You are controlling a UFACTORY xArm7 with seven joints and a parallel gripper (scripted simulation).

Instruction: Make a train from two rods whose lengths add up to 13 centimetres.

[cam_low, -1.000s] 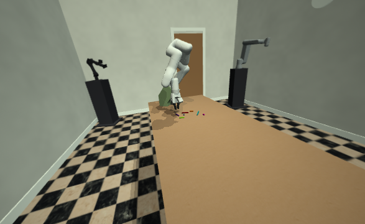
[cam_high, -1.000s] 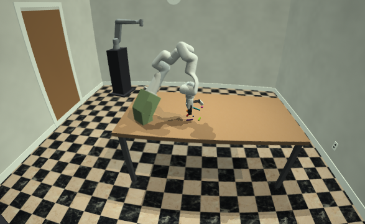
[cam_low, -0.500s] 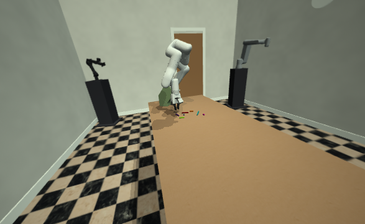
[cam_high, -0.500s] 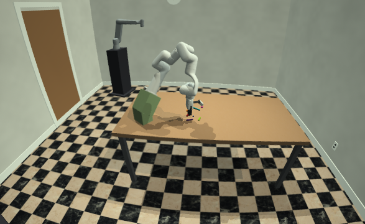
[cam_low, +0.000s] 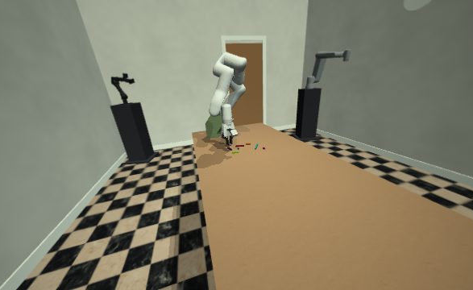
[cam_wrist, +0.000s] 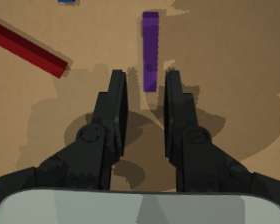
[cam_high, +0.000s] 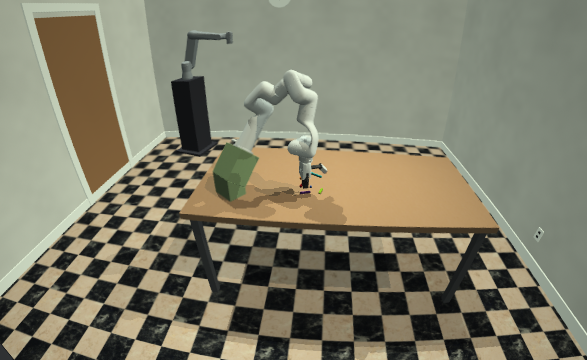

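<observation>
The purple rod is 60 mm below my hand. Round my hand: red rod (80 mm to the left, 60 mm below, 40 mm behind); then small blue rod (70 mm to the left, 60 mm below, 10 mm ahead); then lime rod (80 mm ahead, 60 mm below, 40 mm to the left).
</observation>
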